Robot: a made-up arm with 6 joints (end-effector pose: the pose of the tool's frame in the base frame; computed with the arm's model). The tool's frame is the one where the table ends.
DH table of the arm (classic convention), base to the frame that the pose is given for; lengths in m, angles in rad. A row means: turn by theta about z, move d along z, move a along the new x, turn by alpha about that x. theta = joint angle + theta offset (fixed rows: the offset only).
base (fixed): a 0.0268  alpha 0  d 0  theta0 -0.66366
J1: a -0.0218  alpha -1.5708  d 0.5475  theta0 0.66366
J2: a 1.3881  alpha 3.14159  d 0  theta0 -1.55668
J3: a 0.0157  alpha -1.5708  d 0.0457  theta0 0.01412
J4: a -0.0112  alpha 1.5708  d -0.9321  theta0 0
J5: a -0.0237  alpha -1.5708  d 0.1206  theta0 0
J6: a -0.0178  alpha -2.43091  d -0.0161  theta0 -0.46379
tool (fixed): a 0  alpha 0  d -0.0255  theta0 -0.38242
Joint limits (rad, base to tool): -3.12..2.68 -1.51..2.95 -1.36..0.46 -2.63..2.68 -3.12..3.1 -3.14..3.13
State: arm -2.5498 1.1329 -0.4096 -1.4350 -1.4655 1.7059
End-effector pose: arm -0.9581 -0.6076 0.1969 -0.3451 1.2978 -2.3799
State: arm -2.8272 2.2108 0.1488 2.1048 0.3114 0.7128
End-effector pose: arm -0.7236 -0.2434 -1.2023 -2.2397 -0.1104 -1.2487
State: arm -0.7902 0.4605 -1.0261 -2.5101 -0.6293 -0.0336
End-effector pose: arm 0.5511 -0.4314 0.8820 0.6489 2.5941 -0.8980
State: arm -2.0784 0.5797 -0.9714 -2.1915 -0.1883 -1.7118
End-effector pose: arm -0.2990 -0.6761 0.7735 -2.6104 -0.3384 -0.3179
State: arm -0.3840 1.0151 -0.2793 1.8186 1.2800 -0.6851
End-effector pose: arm 1.4498 -0.6424 0.3602 -1.1196 -0.8328 -0.6994
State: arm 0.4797 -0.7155 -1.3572 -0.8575 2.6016 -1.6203
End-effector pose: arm -0.0893 -0.2075 0.9997 1.4147 -0.0429 -1.5632
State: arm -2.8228 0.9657 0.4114 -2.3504 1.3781 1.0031
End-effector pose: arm -1.7708 -0.6816 0.7532 -1.1424 -1.5239 -0.2968
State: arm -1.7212 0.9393 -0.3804 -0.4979 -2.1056 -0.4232
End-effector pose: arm -0.3293 -1.2847 0.4799 -0.0567 1.8126 0.6336
